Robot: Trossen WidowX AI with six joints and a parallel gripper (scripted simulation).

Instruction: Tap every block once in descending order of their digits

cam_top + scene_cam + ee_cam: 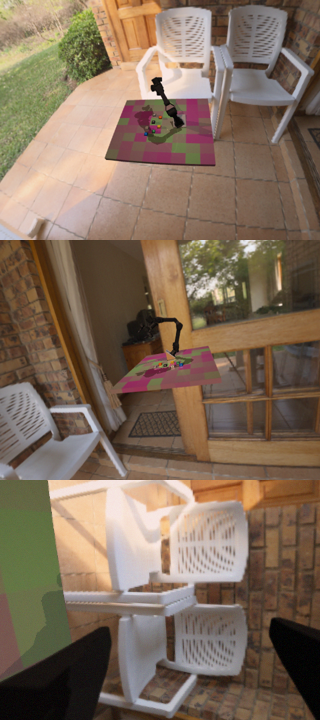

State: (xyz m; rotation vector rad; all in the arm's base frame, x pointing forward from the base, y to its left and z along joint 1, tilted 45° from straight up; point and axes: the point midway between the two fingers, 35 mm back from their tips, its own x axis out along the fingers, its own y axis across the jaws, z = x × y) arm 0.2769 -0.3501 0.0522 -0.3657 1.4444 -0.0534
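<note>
The black block marked 8 lies 7 cm ahead of my gripper tip, 23 cm to the left of it and 34 cm below it. Also, from my gripper tip: orange block marked 1: 1 cm ahead, 15 cm to the left, 34 cm below; then grey block marked 9: 9 cm ahead, 12 cm to the left, 34 cm below; then yellow block marked 0: 1 cm behind, 29 cm to the left, 34 cm below.
</note>
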